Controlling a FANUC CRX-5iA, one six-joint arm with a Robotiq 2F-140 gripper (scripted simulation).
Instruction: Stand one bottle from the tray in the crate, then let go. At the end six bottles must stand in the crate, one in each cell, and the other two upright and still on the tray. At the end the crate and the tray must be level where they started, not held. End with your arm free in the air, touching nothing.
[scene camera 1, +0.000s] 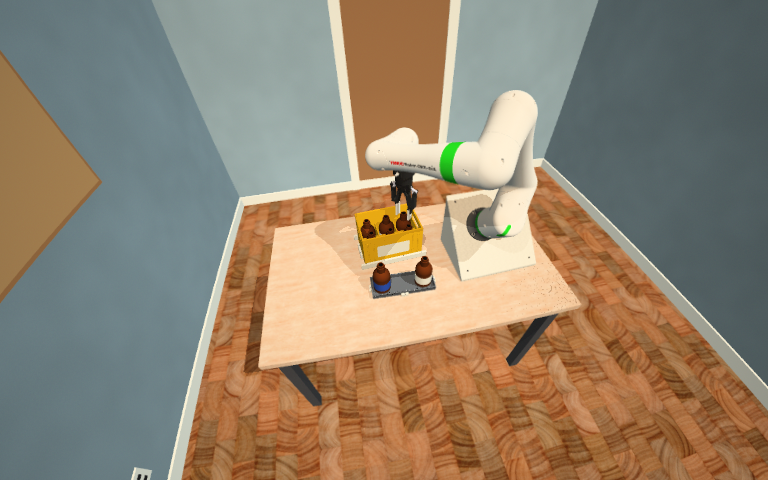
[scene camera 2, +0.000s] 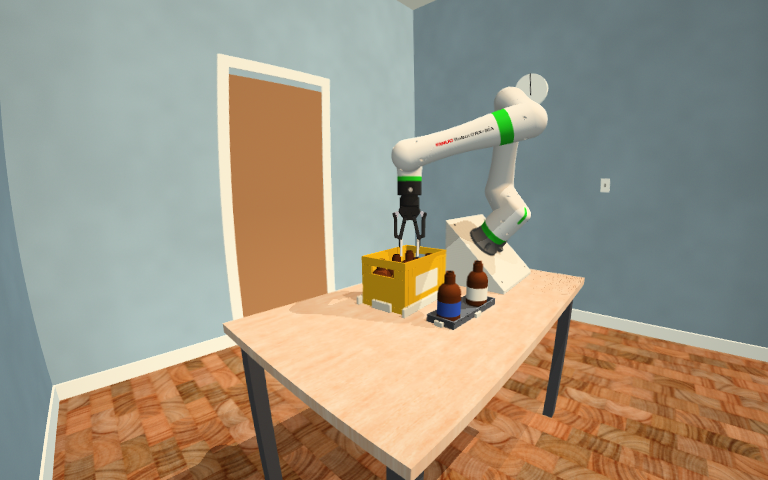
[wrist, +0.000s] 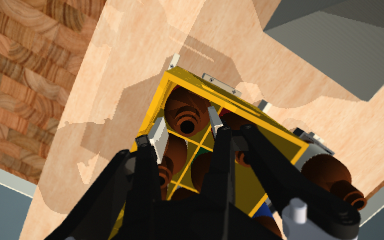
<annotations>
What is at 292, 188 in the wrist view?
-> My gripper.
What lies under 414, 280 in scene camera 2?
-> A yellow crate.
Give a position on a dark tray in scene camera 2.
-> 467, 314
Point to a dark tray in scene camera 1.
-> At 403, 282
</annotations>
